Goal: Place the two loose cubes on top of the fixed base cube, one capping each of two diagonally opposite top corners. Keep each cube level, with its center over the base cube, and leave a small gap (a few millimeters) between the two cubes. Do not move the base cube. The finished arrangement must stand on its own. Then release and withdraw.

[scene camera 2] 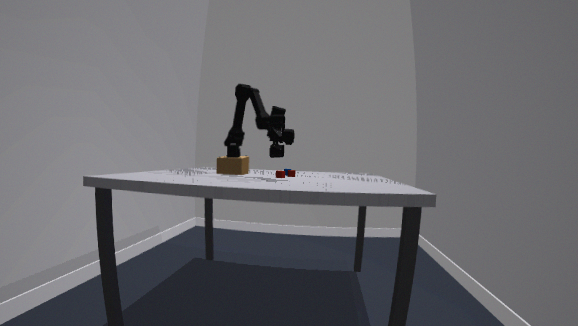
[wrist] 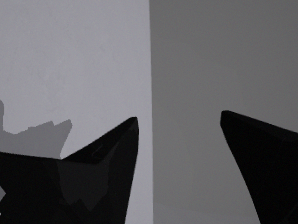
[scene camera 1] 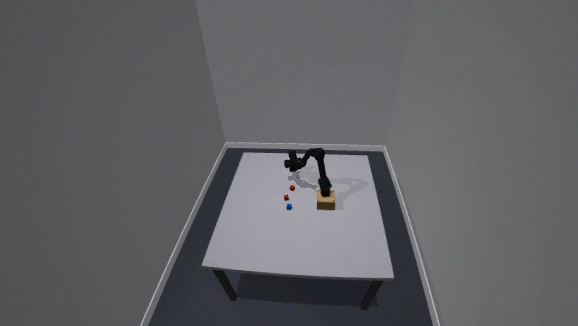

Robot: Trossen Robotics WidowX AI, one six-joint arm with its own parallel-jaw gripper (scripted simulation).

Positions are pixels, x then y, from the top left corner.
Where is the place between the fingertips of my gripper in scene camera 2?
280, 143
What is my gripper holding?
Nothing.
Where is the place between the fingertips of my gripper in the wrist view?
At 181, 120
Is my gripper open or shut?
Open.
